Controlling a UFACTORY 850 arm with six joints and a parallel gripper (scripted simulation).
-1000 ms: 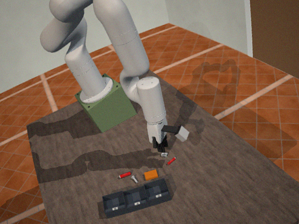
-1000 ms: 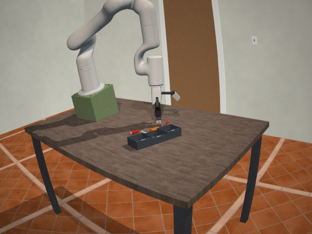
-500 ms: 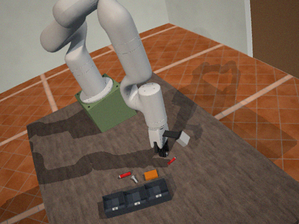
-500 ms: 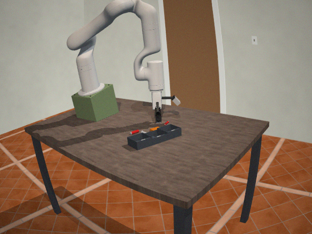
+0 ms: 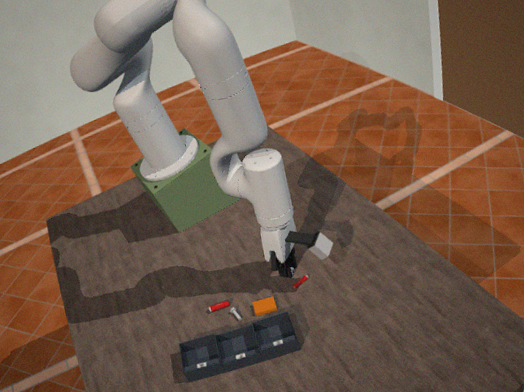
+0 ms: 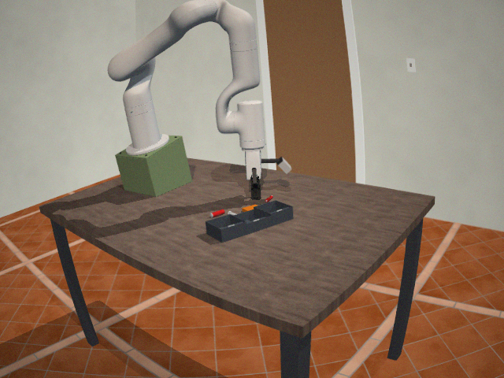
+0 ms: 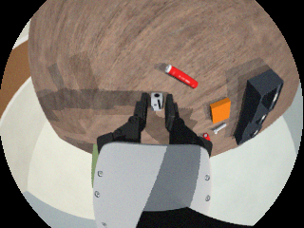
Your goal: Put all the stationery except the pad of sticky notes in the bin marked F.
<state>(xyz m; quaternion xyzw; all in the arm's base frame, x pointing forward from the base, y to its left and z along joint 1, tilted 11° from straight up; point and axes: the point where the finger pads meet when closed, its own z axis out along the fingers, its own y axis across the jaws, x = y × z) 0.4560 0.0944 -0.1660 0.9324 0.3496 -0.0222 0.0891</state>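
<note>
Right now my hand is 10 mm above the grey clip-like piece. From my hand the other things lie so: thin red pen: 50 mm ahead, 20 mm below, 10 mm to the left; then silver bolt: 170 mm to the right, 50 mm ahead, 20 mm below; then orange sticky-note pad: 100 mm to the right, 70 mm ahead, 20 mm below.
</note>
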